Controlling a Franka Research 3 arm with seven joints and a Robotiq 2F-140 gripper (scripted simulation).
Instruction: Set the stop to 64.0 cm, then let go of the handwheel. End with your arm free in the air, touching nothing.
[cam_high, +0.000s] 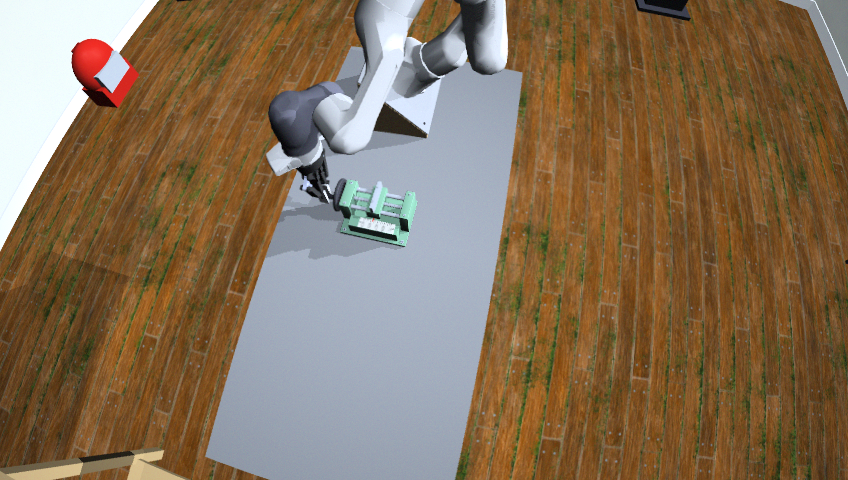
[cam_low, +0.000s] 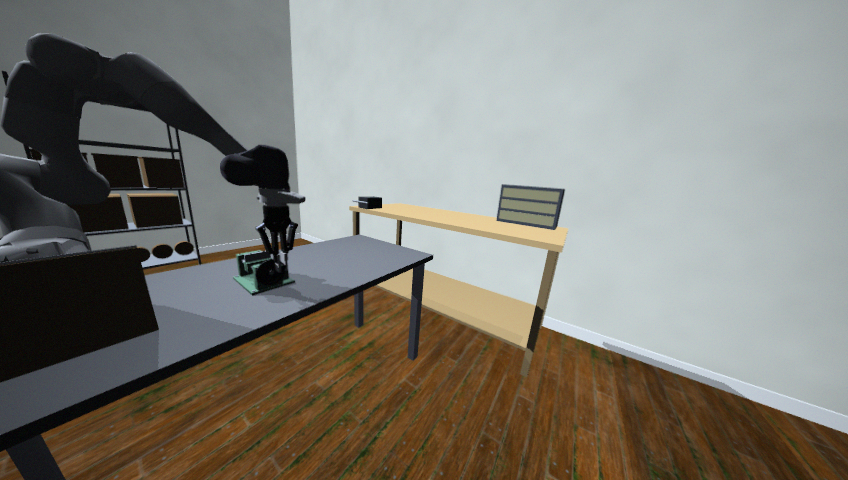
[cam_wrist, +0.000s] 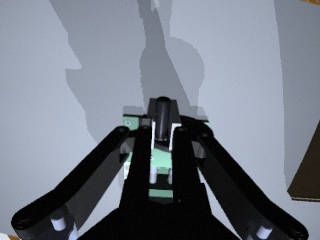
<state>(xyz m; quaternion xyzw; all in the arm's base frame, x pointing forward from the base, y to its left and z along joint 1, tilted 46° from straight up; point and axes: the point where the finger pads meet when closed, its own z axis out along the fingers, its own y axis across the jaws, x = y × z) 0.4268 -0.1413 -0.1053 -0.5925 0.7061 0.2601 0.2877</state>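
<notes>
My hand is 15 cm to the right of the stop carriage, 3 cm above it and 1 cm short of it. From my hand the other things lie so: dark handwheel 2 cm to the left, 2 cm below.
</notes>
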